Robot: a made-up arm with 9 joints. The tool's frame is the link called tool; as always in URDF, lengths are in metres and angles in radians. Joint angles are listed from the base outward.
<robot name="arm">
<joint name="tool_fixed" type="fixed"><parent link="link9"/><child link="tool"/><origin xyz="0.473 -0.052 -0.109" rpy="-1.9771 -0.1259 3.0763"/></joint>
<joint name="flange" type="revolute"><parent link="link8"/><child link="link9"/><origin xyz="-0.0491 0.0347 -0.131" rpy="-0.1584 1.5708 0"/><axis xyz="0 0 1"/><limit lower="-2.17" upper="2.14"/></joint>
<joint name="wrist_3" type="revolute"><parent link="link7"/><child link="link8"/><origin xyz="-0.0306 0.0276 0.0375" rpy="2.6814 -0.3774 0.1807"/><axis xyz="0 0 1"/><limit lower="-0.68" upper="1.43"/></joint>
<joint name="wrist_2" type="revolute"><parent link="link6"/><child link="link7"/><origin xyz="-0.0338 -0.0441 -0.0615" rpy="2.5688 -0.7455 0.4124"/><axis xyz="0 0 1"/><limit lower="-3.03" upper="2.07"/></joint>
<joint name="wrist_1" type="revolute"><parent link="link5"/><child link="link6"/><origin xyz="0.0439 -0.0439 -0.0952" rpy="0.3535 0.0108 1.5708"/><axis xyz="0 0 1"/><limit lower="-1.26" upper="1.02"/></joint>
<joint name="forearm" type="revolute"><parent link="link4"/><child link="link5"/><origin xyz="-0.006 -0.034 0.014" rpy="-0.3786 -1.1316 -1.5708"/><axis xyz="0 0 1"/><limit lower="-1.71" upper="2.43"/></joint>
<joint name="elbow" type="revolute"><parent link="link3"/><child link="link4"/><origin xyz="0.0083 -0.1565 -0.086" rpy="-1.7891 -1.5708 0"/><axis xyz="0 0 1"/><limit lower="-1.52" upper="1.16"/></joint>
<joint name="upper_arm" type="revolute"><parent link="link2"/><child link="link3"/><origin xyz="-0.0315 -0.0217 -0.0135" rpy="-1.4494 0.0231 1.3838"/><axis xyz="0 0 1"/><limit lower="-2.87" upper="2.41"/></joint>
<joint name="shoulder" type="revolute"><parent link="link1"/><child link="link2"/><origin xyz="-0.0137 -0.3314 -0.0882" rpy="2.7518 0.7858 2.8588"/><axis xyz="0 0 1"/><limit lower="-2.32" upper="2.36"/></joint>
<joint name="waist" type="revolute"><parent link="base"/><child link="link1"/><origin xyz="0.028 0.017 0.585" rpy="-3.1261 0.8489 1.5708"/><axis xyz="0 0 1"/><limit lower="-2.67" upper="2.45"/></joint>
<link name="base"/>
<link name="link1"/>
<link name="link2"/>
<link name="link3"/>
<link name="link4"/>
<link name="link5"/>
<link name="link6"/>
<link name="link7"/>
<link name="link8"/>
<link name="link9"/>
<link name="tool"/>
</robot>
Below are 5 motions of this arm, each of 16 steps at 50 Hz.
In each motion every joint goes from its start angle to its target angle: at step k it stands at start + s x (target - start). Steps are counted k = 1, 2, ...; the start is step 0. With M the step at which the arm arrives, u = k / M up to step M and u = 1 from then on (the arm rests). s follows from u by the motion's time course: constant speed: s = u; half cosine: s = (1 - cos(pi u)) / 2; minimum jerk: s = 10 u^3 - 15 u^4 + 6 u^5.
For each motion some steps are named. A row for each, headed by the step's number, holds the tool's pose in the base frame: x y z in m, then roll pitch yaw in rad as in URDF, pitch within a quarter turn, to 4 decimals.
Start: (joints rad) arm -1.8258 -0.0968 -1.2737 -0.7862 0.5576 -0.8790 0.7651 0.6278 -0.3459
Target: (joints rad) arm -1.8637 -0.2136 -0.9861 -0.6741 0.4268 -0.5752 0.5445 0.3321 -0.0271
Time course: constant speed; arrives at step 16
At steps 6, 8, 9, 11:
6: 0.8817 0.2005 1.3729 2.1559 0.2586 -2.7376
8: 0.8922 0.1700 1.3867 2.1700 0.2884 -2.7953
9: 0.8967 0.1542 1.3938 2.1764 0.3038 -2.8244
11: 0.9042 0.1216 1.4085 2.1879 0.3356 -2.8835

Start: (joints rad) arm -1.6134 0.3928 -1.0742 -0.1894 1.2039 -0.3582 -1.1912 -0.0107 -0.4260
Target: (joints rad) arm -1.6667 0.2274 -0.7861 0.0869 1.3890 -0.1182 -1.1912 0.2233 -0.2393
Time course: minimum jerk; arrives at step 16
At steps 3, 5, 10, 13, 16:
3: 0.1470 -0.8120 1.1264 -2.2493 0.2425 1.1646
5: 0.1009 -0.8070 1.1747 -2.2655 0.3040 1.1012
10: -0.1015 -0.7303 1.3354 -2.3314 0.5062 0.7873
13: -0.1834 -0.6754 1.3821 -2.3544 0.5643 0.6388
16: -0.2004 -0.6622 1.3906 -2.3587 0.5749 0.6059

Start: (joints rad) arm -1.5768 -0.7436 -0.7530 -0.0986 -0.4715 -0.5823 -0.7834 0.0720 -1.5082
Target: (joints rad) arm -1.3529 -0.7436 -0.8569 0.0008 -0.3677 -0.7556 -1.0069 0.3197 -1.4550
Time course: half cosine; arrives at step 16
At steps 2, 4, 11, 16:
2: 0.4126 -0.0181 1.0855 1.3218 -0.4655 -2.2340
4: 0.4013 -0.0285 1.0707 1.3288 -0.4928 -2.2516
11: 0.3306 -0.0896 0.9811 1.3851 -0.6509 -2.3619
16: 0.3039 -0.1112 0.9486 1.4125 -0.7058 -2.4055

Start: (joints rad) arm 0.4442 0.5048 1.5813 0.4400 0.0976 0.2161 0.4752 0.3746 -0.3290
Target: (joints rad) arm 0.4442 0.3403 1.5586 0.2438 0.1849 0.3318 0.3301 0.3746 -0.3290
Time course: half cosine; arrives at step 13
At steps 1, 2, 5, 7, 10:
1: 0.0973 0.9017 0.5793 1.1837 -0.2400 -1.7769
2: 0.0954 0.9023 0.5809 1.2013 -0.2426 -1.7775
5: 0.0839 0.9051 0.5896 1.3104 -0.2596 -1.7836
7: 0.0749 0.9069 0.5954 1.4080 -0.2758 -1.7934
10: 0.0653 0.9079 0.6009 1.5371 -0.2973 -1.8126

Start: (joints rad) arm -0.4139 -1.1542 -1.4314 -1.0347 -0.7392 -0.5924 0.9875 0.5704 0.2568
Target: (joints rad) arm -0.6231 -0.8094 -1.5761 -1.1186 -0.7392 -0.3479 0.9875 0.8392 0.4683
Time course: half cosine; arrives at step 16
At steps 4, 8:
4: -1.2067 -0.3541 0.8779 -1.6507 0.2725 0.5983
8: -1.1390 -0.4227 1.0498 -1.4018 0.3847 0.7296

